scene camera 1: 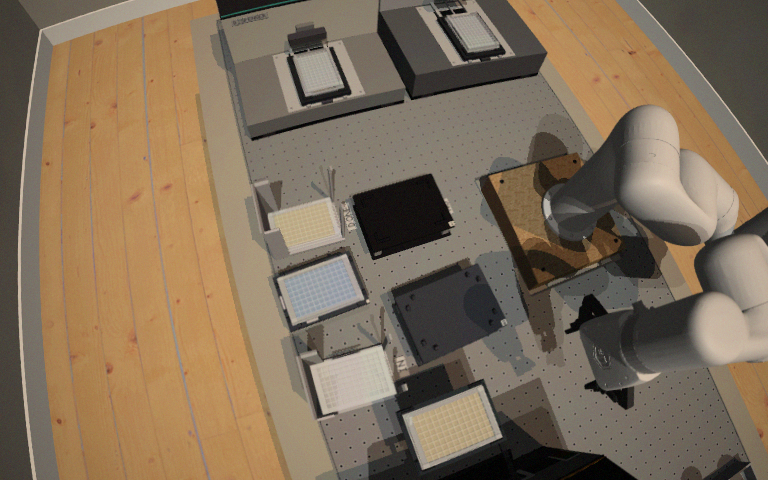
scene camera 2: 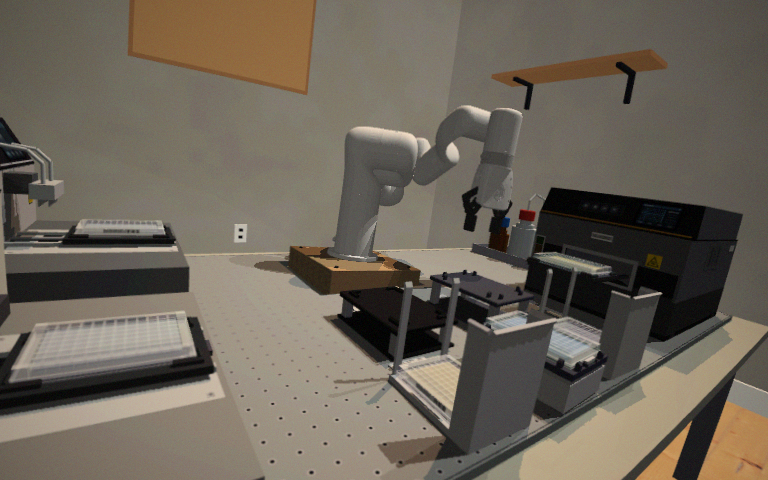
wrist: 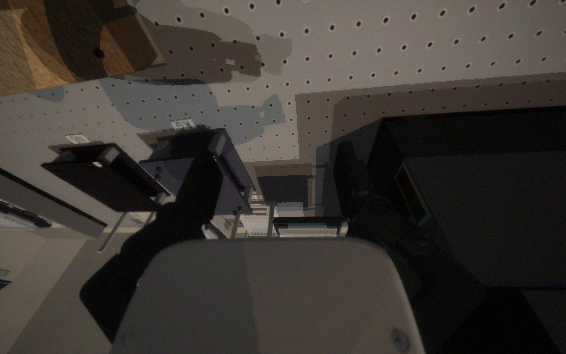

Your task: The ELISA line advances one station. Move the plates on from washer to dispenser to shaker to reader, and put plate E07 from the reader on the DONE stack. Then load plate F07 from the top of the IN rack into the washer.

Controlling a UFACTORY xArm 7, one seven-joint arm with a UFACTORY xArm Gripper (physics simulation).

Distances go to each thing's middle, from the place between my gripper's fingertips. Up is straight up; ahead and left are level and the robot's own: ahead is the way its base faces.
Right now my hand is 340 mm short of the bluish plate (scene camera 1: 314, 291), 270 mm to the left of it and 80 mm above it.
